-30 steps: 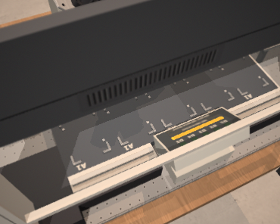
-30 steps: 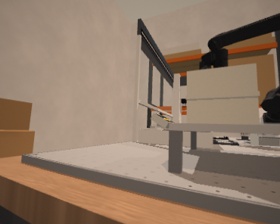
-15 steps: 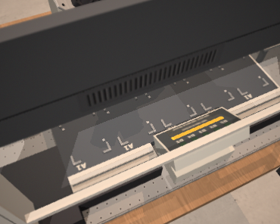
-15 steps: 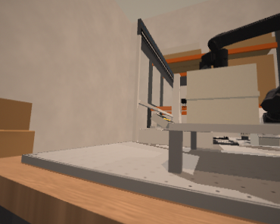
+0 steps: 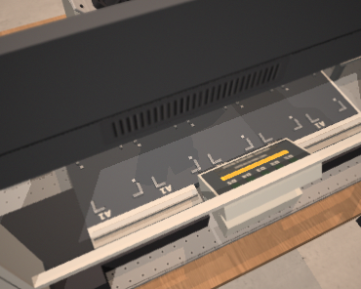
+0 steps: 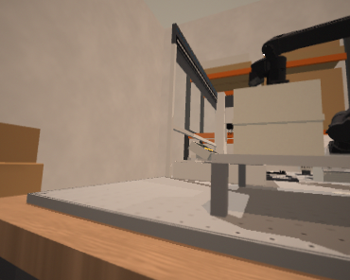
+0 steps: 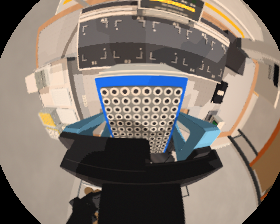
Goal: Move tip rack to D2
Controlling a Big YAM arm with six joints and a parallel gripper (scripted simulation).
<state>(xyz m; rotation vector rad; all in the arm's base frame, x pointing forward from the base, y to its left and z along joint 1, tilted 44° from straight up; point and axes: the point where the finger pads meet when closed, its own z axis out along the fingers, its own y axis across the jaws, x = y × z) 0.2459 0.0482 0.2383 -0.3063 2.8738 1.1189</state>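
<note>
The blue tip rack lies 10 mm to the left of my hand and 10 mm ahead of it. From my hand the other things lie so: clear rack cover (370 mm to the left, 200 mm below); then frame post (310 mm ahead, 270 mm to the left, 40 mm below); then shelf (420 mm to the left, 220 mm below, 170 mm behind).
</note>
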